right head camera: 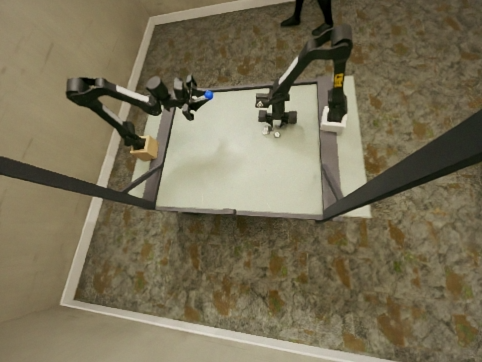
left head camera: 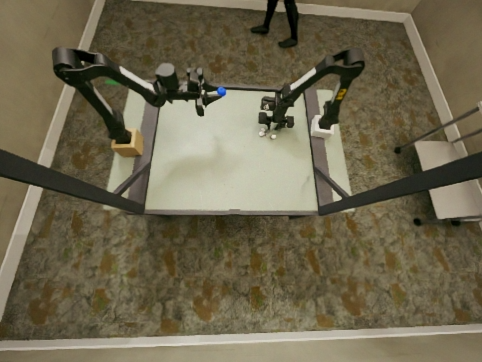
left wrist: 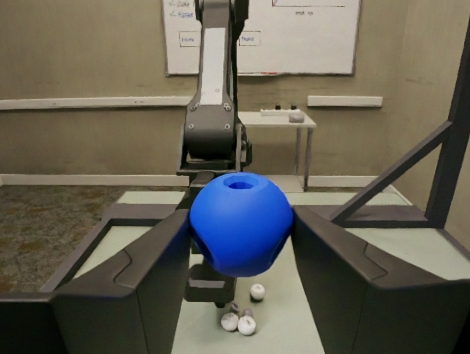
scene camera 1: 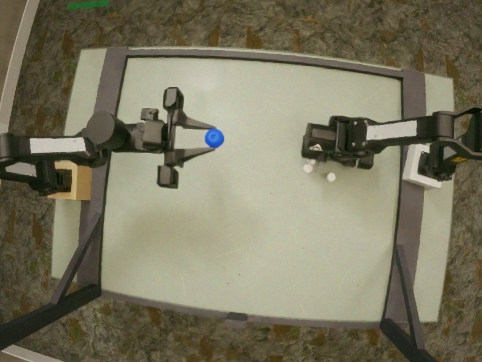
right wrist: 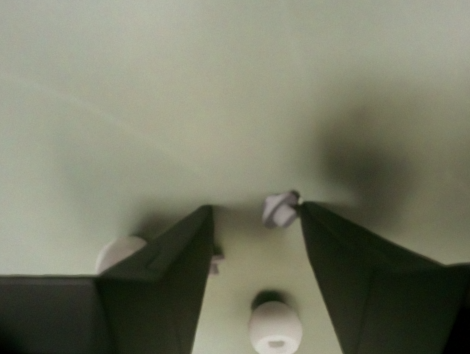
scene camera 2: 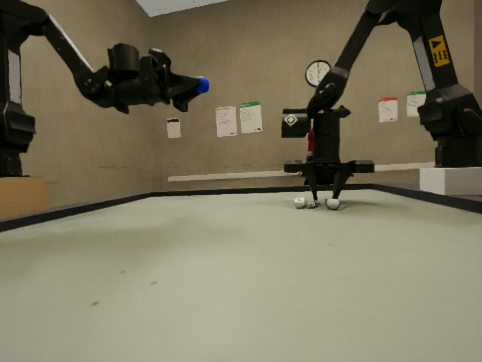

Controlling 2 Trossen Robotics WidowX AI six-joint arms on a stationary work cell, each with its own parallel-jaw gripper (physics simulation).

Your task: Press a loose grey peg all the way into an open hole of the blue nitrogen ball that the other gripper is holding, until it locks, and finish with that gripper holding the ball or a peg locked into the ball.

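Places are measured from the left arm's base along level axes (x left, y back, z up), in millimetres.
Pixels of known places: left gripper, fingertip midpoint: (right head camera: 209, 95) (left head camera: 222, 92) (left wrist: 240, 219) (scene camera 1: 215, 138) (scene camera 2: 202, 84); right gripper, fingertip midpoint: (right head camera: 276, 126) (left head camera: 271, 129) (scene camera 1: 330, 157) (right wrist: 256, 214) (scene camera 2: 324, 204); left arm's base at its link origin: (right head camera: 140, 144) (left head camera: 123, 137) (scene camera 1: 62, 180); right arm's base at its link origin: (right head camera: 334, 116) (left head camera: 324, 124) (scene camera 1: 429, 165) (scene camera 2: 460, 167).
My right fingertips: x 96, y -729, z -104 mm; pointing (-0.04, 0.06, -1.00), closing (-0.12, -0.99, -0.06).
Ahead of a thing's pixels: the offset from my right fingertips to its middle. Level surfaces: height alone.
The blue nitrogen ball @(dz +294, dx -16, dy +272 mm) (left head camera: 221, 91) (right head camera: 208, 94) (scene camera 1: 214, 137) (scene camera 2: 202, 84) (left wrist: 241, 235) is held high above the table by my left gripper (left wrist: 240, 219), which is shut on it. An open hole faces up on the ball, and more openings show low on its sides. My right gripper (scene camera 2: 325, 200) (right wrist: 256, 214) points down, low over the table at the right, and is open. A loose grey peg @(dz +5, dx +4, dy -9 mm) (right wrist: 281, 210) lies tilted between its fingertips, beside the right-hand finger in the right wrist view. A second grey peg @(dz +5, dx -19, dy +24 mm) (right wrist: 216, 264) is partly hidden behind the other finger.
Several white balls lie near my right gripper: one white ball @(dz +9, dx -55, dy -1 mm) (right wrist: 276, 327) is below the fingers in the right wrist view, and another white ball @(dz +9, dx -12, dy +56 mm) (right wrist: 120, 252) is partly behind the left-hand finger. The table @(dz -1 mm) (scene camera 1: 240, 240) has a dark frame (scene camera 1: 250, 56) around it.
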